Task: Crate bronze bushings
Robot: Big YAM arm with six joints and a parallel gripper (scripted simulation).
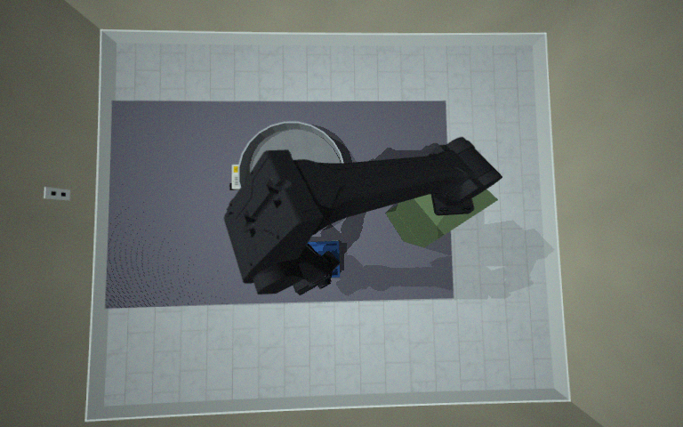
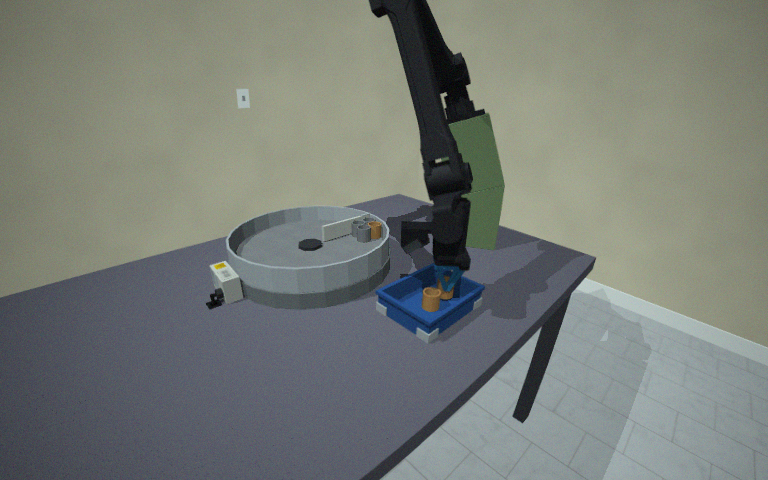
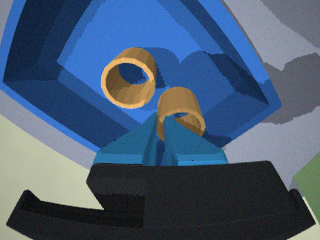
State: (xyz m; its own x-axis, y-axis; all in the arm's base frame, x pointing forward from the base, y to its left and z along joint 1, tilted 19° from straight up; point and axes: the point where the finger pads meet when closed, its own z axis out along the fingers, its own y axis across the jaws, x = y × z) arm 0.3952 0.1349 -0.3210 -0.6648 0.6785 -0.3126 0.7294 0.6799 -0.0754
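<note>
Now: the blue crate 4 cm ahead of my hand, 2 cm below it and 1 cm to the right of it. From my hand the other things lie so: grey turning table 36 cm to the right, 11 cm ahead, 1 cm above.
</note>
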